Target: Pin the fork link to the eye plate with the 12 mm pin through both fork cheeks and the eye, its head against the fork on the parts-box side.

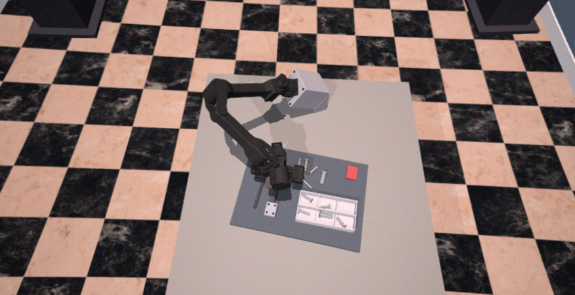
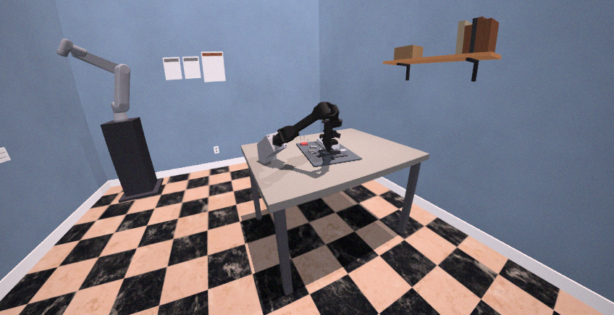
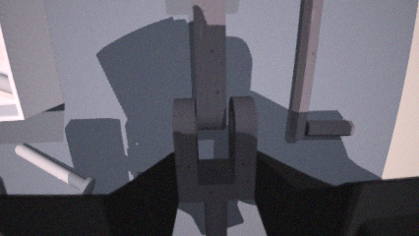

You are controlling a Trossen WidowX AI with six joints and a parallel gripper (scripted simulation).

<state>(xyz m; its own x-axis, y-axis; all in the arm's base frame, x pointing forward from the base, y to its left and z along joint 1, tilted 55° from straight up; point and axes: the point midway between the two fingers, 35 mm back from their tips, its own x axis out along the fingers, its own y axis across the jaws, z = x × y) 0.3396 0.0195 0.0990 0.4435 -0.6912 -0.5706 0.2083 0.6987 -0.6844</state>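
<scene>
My hand is 50 mm above the eye plate, 40 mm short of it and 10 mm to the left of it. From my hand the other things lie so: dark l-shaped bar 70 mm to the right, 60 mm below, 20 mm ahead; then dark fork link 30 mm below; then dark mat 90 mm to the left, 70 mm below, 40 mm ahead.
</scene>
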